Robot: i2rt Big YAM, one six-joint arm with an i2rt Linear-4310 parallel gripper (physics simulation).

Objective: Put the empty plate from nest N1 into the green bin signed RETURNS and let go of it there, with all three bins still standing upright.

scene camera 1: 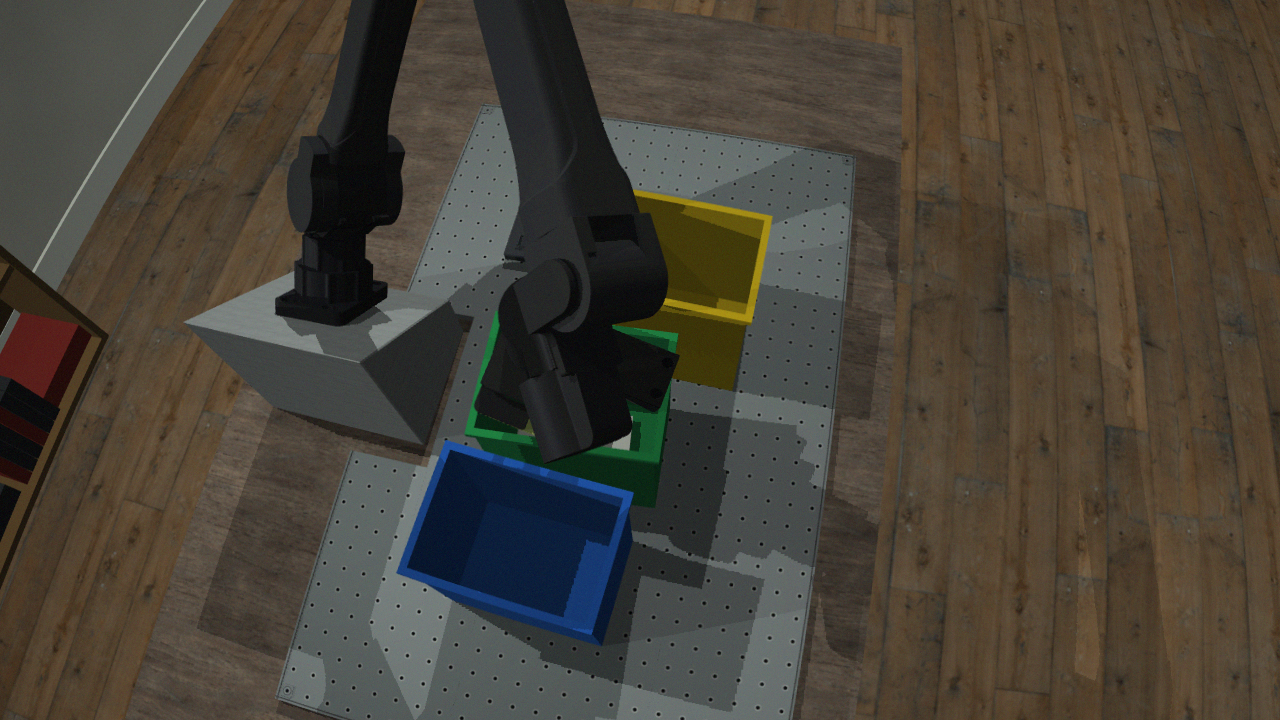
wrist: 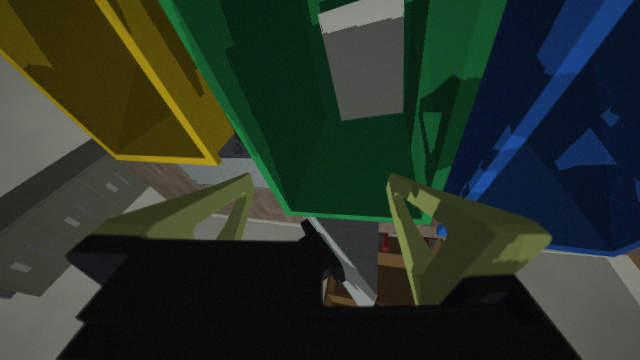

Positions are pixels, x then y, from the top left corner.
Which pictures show the blue bin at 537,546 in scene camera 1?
Scene camera 1 and the wrist view: all of them.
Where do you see a blue bin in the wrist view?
545,139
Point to a green bin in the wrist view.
270,74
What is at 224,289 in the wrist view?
My gripper.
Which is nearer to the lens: the blue bin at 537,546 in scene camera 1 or the green bin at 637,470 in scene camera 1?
The green bin.
